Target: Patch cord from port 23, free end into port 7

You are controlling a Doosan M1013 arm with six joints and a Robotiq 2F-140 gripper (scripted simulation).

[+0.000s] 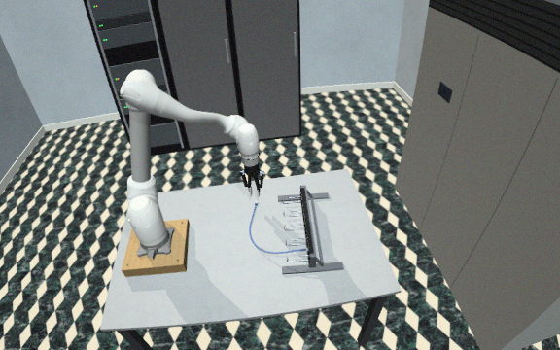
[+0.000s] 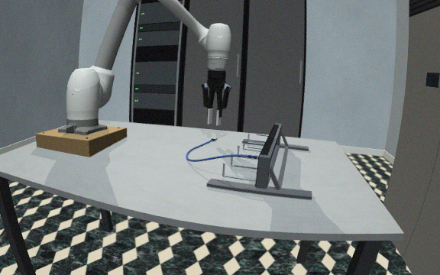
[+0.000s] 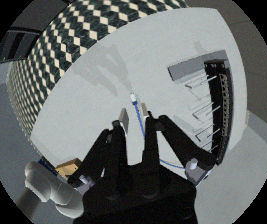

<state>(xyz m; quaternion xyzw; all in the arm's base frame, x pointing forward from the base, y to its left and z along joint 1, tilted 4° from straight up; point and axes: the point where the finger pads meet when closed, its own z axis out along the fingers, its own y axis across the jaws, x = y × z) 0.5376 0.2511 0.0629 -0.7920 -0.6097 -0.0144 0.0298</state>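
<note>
Right now my hand is 100 mm above the plug and 10 mm to the right of it.
</note>
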